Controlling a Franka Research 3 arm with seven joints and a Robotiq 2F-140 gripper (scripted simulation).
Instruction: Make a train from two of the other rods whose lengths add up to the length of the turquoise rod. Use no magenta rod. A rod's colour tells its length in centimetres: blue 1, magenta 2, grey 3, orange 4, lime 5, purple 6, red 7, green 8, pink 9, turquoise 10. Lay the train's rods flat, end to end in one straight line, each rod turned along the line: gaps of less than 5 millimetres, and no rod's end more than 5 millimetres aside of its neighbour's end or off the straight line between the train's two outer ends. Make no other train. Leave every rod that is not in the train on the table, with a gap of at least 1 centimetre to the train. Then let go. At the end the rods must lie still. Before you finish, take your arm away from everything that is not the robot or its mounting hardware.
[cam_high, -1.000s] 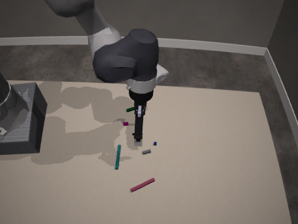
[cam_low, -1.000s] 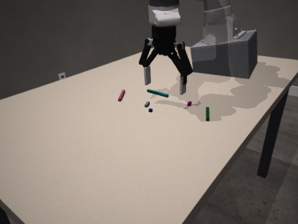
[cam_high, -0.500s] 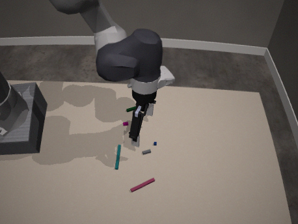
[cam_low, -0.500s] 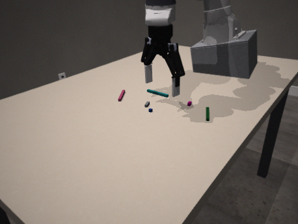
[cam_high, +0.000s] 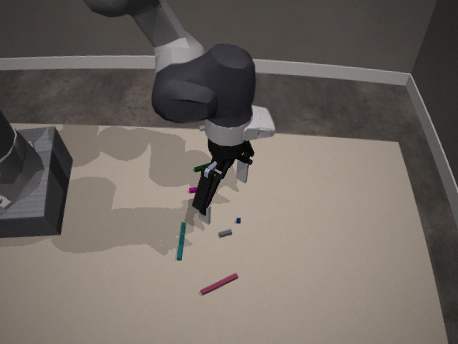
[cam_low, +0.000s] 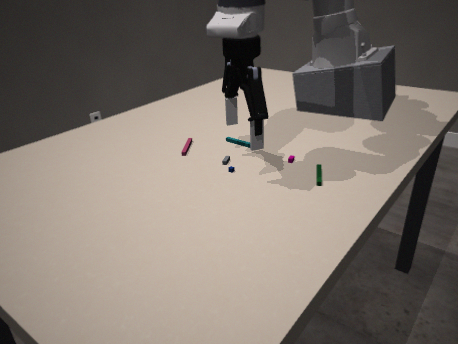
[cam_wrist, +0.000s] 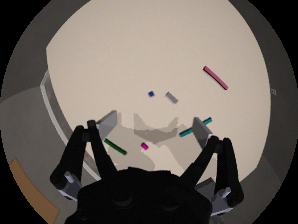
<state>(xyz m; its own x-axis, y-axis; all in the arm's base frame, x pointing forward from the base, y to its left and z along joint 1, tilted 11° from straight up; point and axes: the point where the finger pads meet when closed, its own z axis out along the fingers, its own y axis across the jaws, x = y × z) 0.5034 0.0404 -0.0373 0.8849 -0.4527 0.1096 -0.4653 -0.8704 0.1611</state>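
The blue rod is 4 cm ahead of my hand, 1 cm to the right of it and 8 cm below it. Round my hand: turquoise rod 9 cm behind, 8 cm to the right, 8 cm below; then magenta rod 9 cm behind, 7 cm to the left, 8 cm below; then grey rod 1 cm ahead, 5 cm to the right, 8 cm below.
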